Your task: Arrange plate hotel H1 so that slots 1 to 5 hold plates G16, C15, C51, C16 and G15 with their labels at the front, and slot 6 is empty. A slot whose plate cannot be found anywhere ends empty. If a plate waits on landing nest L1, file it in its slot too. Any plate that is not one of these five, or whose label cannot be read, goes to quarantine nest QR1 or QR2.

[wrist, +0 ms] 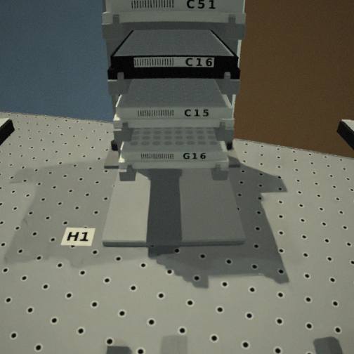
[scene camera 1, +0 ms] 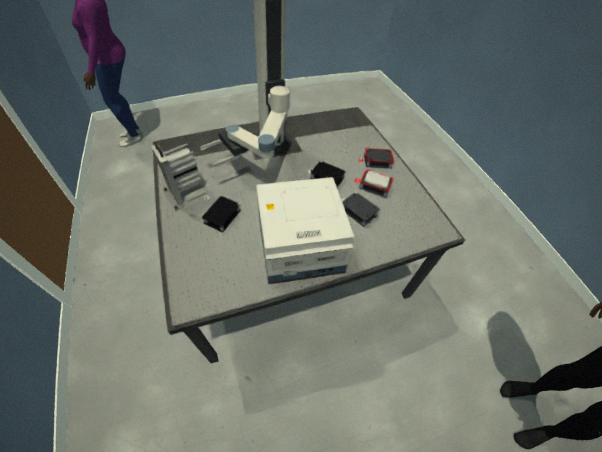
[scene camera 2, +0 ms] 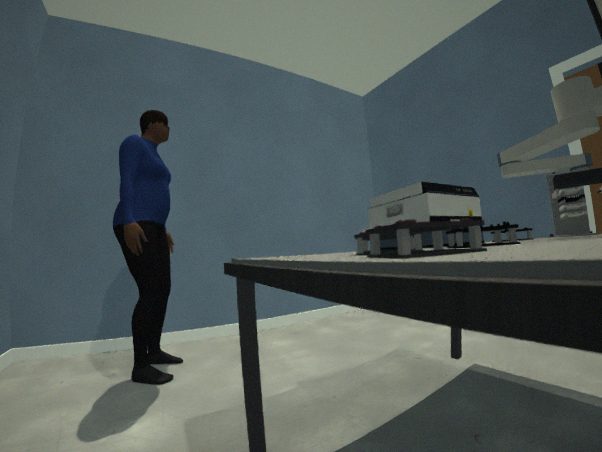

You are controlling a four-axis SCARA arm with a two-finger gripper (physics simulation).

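Plate hotel H1 (scene camera 1: 170,175) (wrist: 212,227) stands at the table's left; in the wrist view its top is cut off. Its lowest plate is clear-white G16 (wrist: 175,156). Above it are white C15 (wrist: 172,113), black C16 (wrist: 174,62) and pale C51 (wrist: 172,5), all labels facing front. Slots above C51 are out of the wrist view. My gripper (scene camera 1: 205,157) (wrist: 175,101) is open and empty, in front of the hotel and facing it. Two red-rimmed nests stand at the right: the farther (scene camera 1: 379,157) has a dark top, the nearer (scene camera 1: 376,182) bears a pale plate. Their labels are unreadable.
A large white instrument (scene camera 1: 300,215) (scene camera 2: 425,202) stands at the table's front middle. A black nest (scene camera 1: 221,213) stands between it and the hotel. Another black nest (scene camera 1: 327,173) is behind the instrument, and a dark grey nest (scene camera 1: 361,207) is right of it. People stand around the table.
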